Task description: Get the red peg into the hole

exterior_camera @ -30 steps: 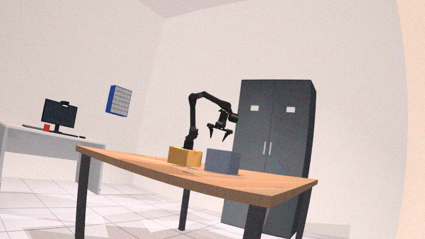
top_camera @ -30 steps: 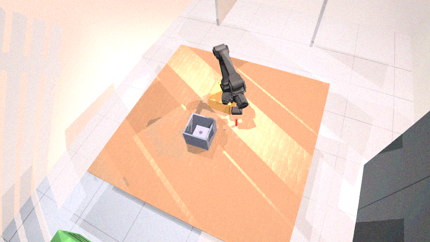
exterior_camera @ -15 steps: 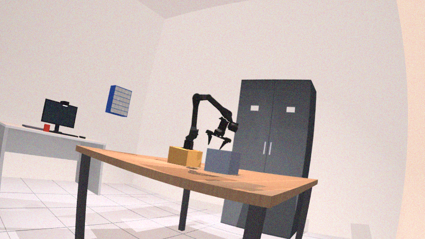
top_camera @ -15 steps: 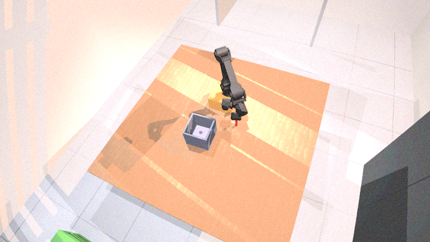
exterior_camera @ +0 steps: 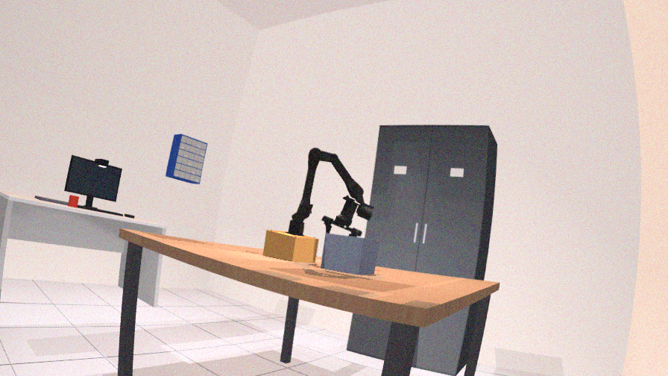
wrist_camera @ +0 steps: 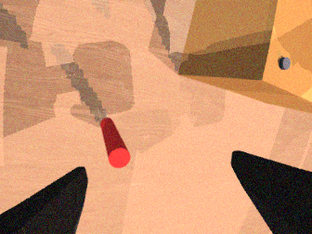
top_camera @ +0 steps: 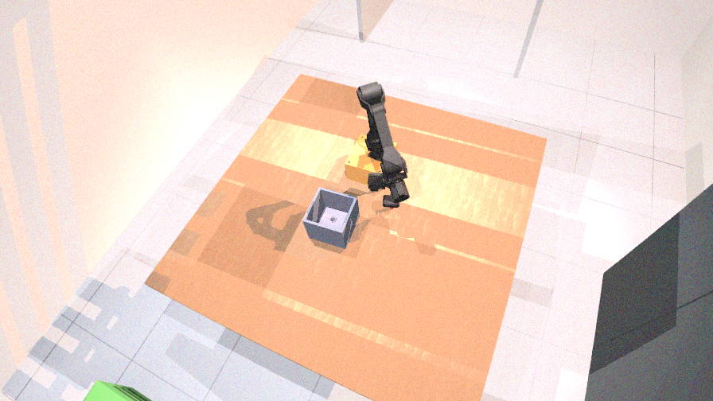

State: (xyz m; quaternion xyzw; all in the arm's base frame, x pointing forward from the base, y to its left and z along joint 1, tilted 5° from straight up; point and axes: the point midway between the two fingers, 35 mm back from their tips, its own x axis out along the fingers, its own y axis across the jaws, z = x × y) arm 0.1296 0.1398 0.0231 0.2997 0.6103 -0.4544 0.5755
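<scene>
Now: the red peg 2 cm ahead of my gripper tip, 1 cm to the left of it and 6 cm below it. The rest, counted from my gripper tip: pale plate (21 cm ahead, 15 cm to the right, 5 cm below).
</scene>
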